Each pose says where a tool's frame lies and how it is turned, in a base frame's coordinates. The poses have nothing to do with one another.
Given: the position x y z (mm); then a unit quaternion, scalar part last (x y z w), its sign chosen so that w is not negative.
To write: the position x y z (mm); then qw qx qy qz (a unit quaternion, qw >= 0). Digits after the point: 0 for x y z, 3 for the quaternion.
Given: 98 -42 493 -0.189 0.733 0.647 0.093
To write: 98 -42 493 0.093 -0.189 0.733 0.647
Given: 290 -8 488 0.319 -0.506 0.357 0.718
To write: 290 -8 488 0.718 0.319 -0.506 0.357
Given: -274 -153 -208 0.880 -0.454 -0.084 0.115
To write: -274 -153 -208 0.115 0.880 -0.454 -0.084
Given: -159 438 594 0.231 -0.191 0.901 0.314
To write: -159 438 594 0.314 0.231 -0.191 0.901
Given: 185 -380 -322 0.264 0.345 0.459 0.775
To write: 185 -380 -322 0.775 0.264 0.345 0.459
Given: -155 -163 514 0.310 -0.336 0.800 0.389
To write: -155 -163 514 0.389 0.310 -0.336 0.800
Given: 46 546 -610 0.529 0.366 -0.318 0.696
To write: 46 546 -610 0.696 0.529 0.366 -0.318
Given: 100 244 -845 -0.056 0.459 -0.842 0.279
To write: 100 244 -845 0.279 -0.056 0.459 -0.842
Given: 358 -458 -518 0.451 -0.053 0.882 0.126
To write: 358 -458 -518 0.126 0.451 -0.053 0.882
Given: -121 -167 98 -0.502 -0.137 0.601 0.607
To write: -121 -167 98 0.607 -0.502 -0.137 0.601
